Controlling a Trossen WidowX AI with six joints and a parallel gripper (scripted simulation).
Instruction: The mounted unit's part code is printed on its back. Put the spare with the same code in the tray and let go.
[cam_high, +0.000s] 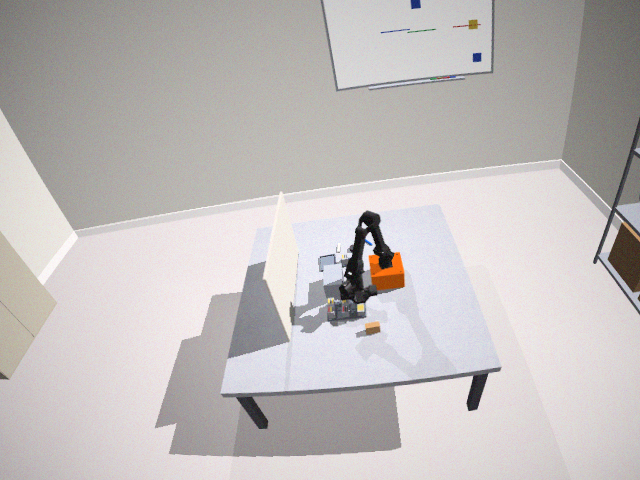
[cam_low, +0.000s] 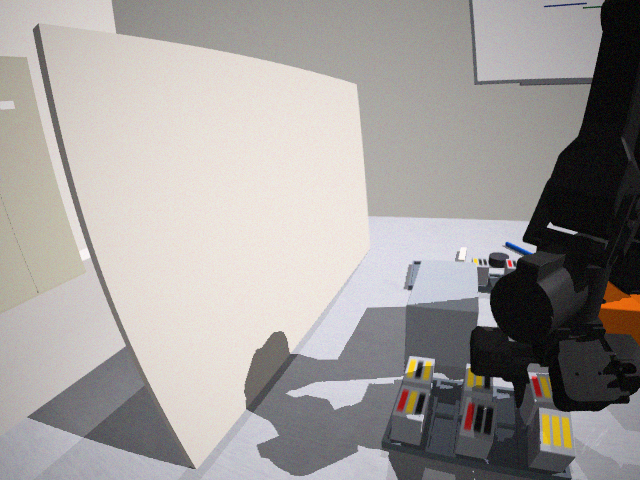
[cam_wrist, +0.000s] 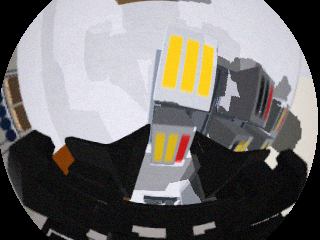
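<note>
Now: gripper tip 39 cm to the left of the grey tray, 10 cm short of it and 1 cm above it. Round my gripper tip: grey spare block (2 cm above); grey mounted unit (17 cm to the right, 10 cm ahead, 3 cm above); brown block (18 cm to the left, 2 cm behind, 1 cm above).
</note>
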